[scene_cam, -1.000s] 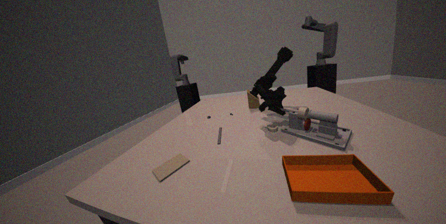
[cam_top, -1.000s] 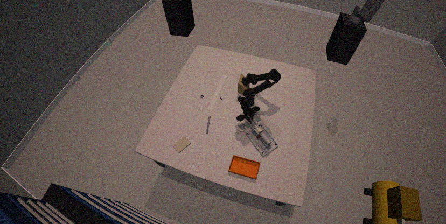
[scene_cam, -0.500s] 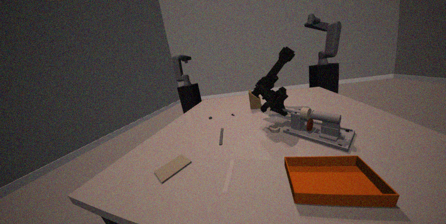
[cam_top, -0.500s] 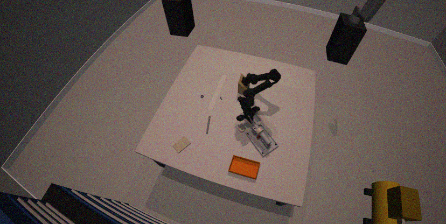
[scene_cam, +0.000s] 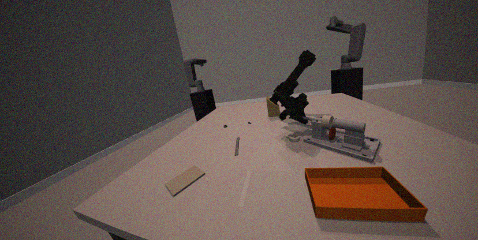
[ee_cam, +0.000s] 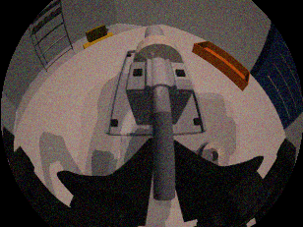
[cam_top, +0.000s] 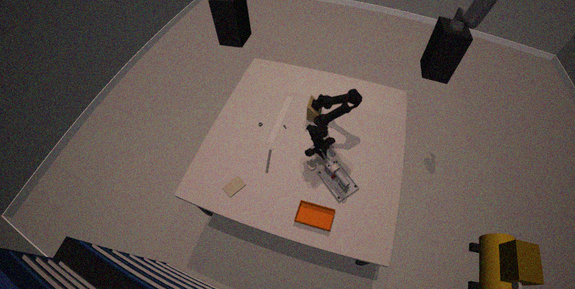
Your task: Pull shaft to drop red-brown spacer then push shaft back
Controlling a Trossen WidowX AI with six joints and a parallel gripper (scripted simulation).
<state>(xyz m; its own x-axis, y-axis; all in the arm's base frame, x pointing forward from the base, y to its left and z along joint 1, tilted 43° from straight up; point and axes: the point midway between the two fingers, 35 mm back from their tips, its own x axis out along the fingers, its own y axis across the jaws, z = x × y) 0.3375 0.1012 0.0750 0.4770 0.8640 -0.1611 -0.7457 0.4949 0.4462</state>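
The cream spacer lies 5 cm ahead of my gripper tip, 7 cm to the right of it and 5 cm below it. The rest, counted from my gripper tip: shaft 2 cm ahead, 2 cm to the left, 2 cm above; support block 10 cm ahead, 11 cm to the left, 1 cm below; red-brown spacer 8 cm ahead, 8 cm to the left, 2 cm below.
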